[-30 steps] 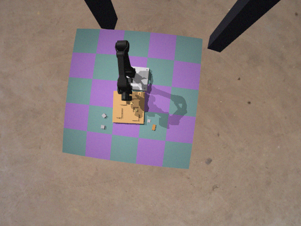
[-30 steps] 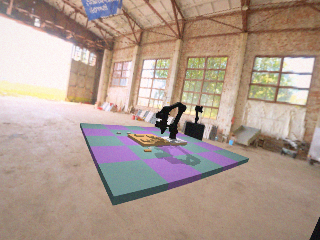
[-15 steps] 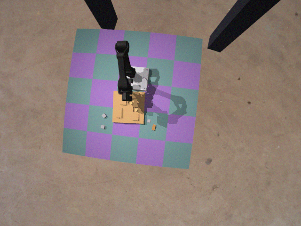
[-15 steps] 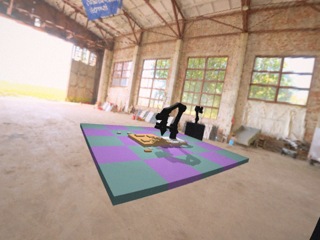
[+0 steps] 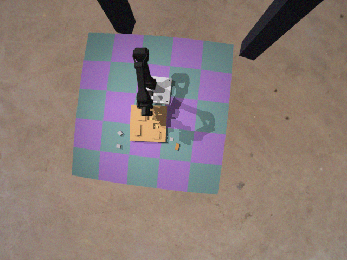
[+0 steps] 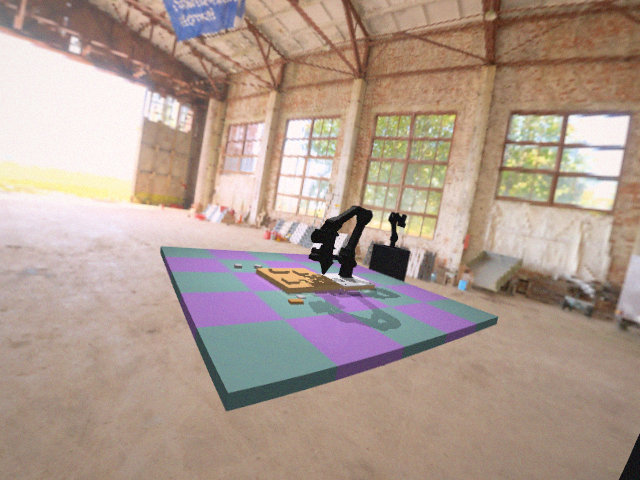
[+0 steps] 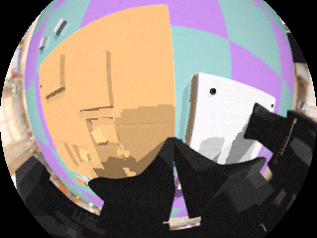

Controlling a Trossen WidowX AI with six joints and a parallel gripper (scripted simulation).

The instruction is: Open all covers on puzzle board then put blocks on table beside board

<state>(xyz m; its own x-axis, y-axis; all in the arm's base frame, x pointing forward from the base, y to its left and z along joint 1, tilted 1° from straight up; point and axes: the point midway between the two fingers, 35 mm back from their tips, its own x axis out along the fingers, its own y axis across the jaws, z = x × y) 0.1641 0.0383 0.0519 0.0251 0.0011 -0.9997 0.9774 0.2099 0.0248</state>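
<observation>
My gripper tip is 130 mm short of the orange puzzle board, 20 mm above it and 10 mm to the right of it. From my gripper tip the other things lie so: orange block (290 mm to the left, 270 mm ahead, 30 mm below).
</observation>
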